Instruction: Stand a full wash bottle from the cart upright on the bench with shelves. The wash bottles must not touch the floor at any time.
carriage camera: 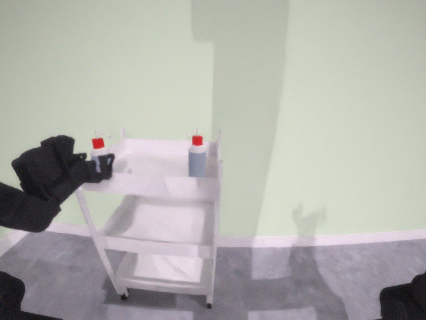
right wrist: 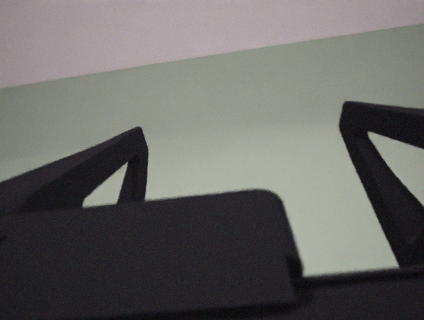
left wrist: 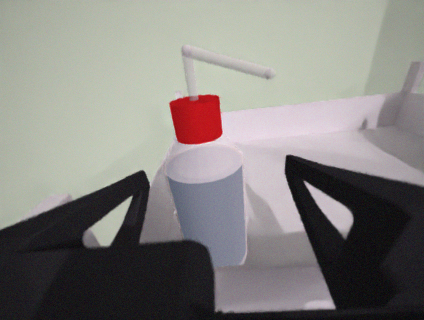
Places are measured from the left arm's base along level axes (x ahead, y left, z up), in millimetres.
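Pixels of known places: left gripper, fingertip midpoint: (carriage camera: pixel 99 155) (left wrist: pixel 214 170); right gripper, fingertip midpoint: (right wrist: pixel 241 126).
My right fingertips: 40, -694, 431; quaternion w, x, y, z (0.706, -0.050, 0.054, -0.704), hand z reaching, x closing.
Observation:
Ahead of a thing's pixels: the offset from my right fingertips to its top centre, as dx, dy, dz. "spot": to the spot under its first point. Level surfaces: height alone.
A wash bottle @[+358, +682, -143] (carriage camera: pixel 98 150) (left wrist: pixel 212 215) with a red cap, a bent spout and blue-grey liquid stands upright at the left end of the cart's top tray. A second such bottle @[+401, +392, -143] (carriage camera: pixel 197 161) stands upright near the right end. The white cart (carriage camera: pixel 155 186) (left wrist: pixel 310 118) has three trays. My left gripper (carriage camera: pixel 106 164) (left wrist: pixel 214 170) is open at the left bottle; in the left wrist view the bottle shows between its fingertips, its lower left part hidden by the gripper body. My right gripper (right wrist: pixel 241 126) is open and empty, away from the cart. The bench with shelves does not show.
A pale green wall (carriage camera: pixel 350 125) rises behind the cart, with a white baseboard (carriage camera: pixel 325 240) above the grey floor @[dz -980] (carriage camera: pixel 260 295). The cart's front tray edge and its corner posts @[spot: +601, +304, -264] (carriage camera: pixel 219 145) stand around the bottles. Dark robot parts show at the lower corners of the carriage view.

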